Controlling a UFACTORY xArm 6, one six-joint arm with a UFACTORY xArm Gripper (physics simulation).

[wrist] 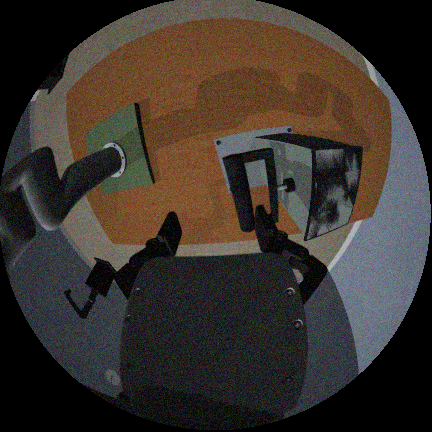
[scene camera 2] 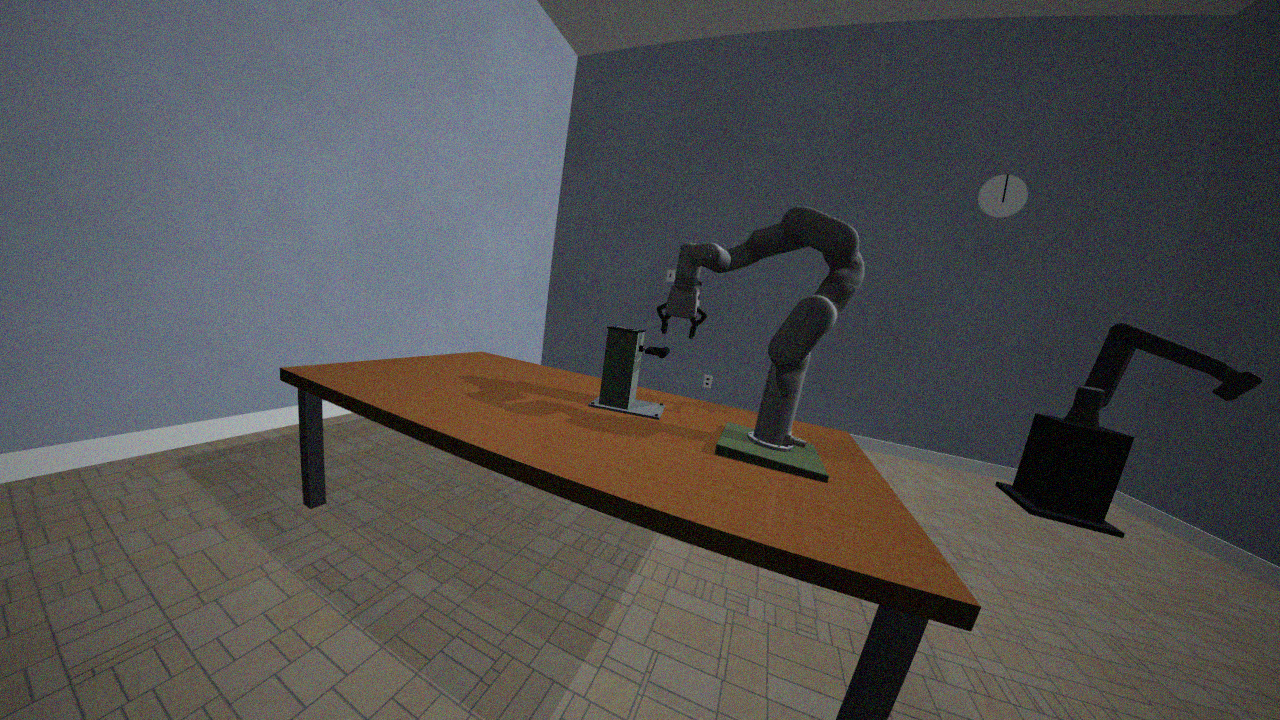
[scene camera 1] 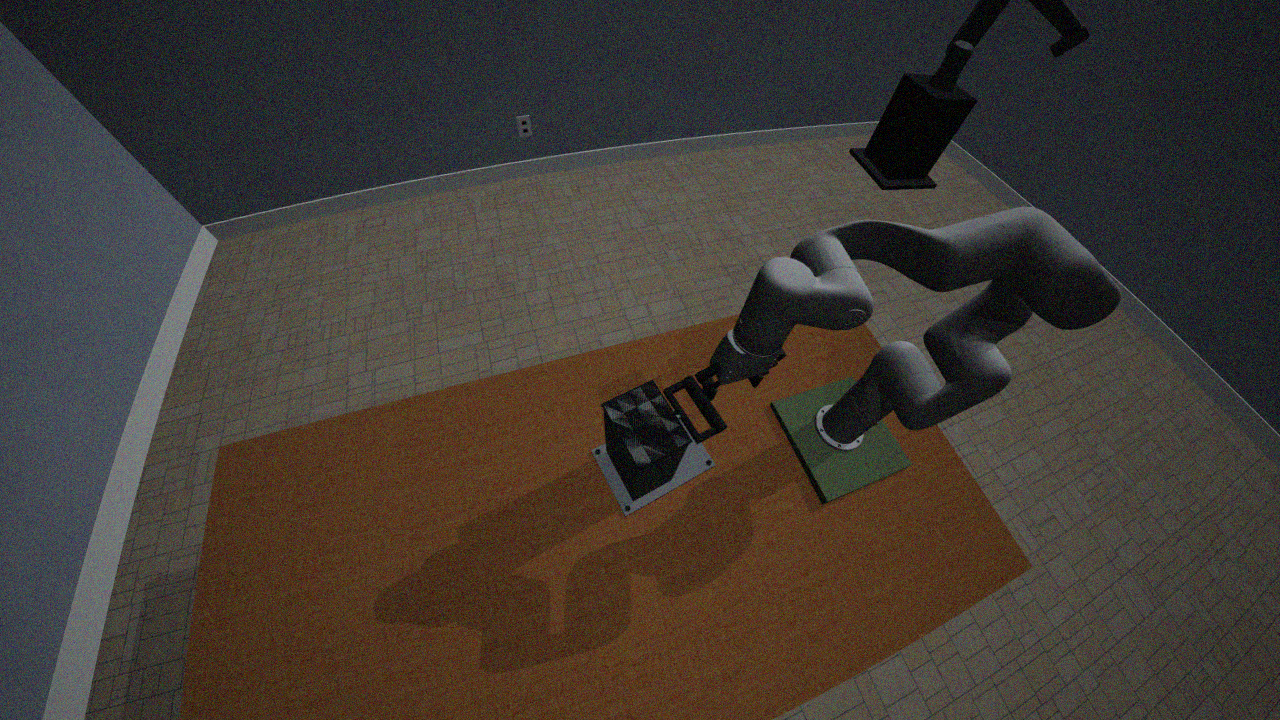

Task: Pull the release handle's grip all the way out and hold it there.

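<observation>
The release handle is a black rectangular frame whose thick outer bar is the grip (scene camera 1: 710,408) (scene camera 2: 657,351) (wrist: 240,195). A short pale rod (wrist: 282,188) joins the frame to a dark, grey-green upright housing (scene camera 1: 644,425) (scene camera 2: 619,368) (wrist: 332,190). The housing stands on a grey mounting plate (scene camera 1: 620,488) (scene camera 2: 646,410) (wrist: 235,145). My gripper (scene camera 1: 735,386) (scene camera 2: 678,333) (wrist: 215,218) is wide open and empty, pointing down above the handle on its outer side. In the wrist view, one finger overlaps the handle's opening; contact cannot be told.
The orange-brown table (scene camera 1: 358,465) (scene camera 2: 537,447) carries the housing and my arm's green base plate (scene camera 1: 859,474) (scene camera 2: 769,454) (wrist: 125,125). A second, black arm stands on a dark pedestal (scene camera 1: 917,129) (scene camera 2: 1074,465) (wrist: 100,277) beyond the table.
</observation>
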